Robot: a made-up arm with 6 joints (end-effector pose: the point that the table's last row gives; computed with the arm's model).
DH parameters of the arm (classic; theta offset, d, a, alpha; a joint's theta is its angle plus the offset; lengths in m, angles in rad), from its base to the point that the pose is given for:
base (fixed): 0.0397 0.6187 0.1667 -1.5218
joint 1: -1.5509 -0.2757 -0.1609 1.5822
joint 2: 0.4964 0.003 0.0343 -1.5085
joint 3: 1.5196 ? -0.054 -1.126
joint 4: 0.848 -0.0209 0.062 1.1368
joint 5: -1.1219 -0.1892 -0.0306 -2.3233
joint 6: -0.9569 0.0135 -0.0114 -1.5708
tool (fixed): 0 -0.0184 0 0
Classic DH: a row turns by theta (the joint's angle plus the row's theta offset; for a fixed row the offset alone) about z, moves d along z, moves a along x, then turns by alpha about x.
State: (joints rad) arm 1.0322 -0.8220 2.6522 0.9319 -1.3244 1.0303
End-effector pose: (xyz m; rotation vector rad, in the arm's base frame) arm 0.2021 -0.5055 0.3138 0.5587 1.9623 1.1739
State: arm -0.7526 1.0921 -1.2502 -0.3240 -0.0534 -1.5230
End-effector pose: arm 0.0445 -0.3571 0.7501 -1.6132 -0.0718 -0.2839
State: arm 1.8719 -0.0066 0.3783 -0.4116 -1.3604 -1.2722
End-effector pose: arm 0.2514 -0.5891 0.6084 -0.4220 2.0890 1.3003
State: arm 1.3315 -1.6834 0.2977 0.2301 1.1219 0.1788
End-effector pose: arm -0.2157 -0.5111 0.6856 -1.5446 -1.9428 1.5551
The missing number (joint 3, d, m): -0.1426
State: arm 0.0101 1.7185 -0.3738 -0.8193 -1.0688 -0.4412
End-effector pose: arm 0.2296 -0.0360 0.7209 -2.0187 0.1847 1.8313
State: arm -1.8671 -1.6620 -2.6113 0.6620 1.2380 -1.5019
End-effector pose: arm 0.5334 -0.2089 0.9008 0.7333 1.8998 -2.1725
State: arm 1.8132 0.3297 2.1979 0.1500 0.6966 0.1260
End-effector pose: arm 0.3117 -0.2938 0.4250 1.8980 -1.3521 0.9251
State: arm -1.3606 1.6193 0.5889 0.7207 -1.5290 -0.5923
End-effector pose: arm 0.1350 0.0501 0.4363 -1.7102 -0.0191 -2.2985
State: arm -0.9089 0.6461 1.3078 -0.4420 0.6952 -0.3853
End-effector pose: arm -0.0023 -0.2973 0.7230 0.6080 0.8159 -0.9227
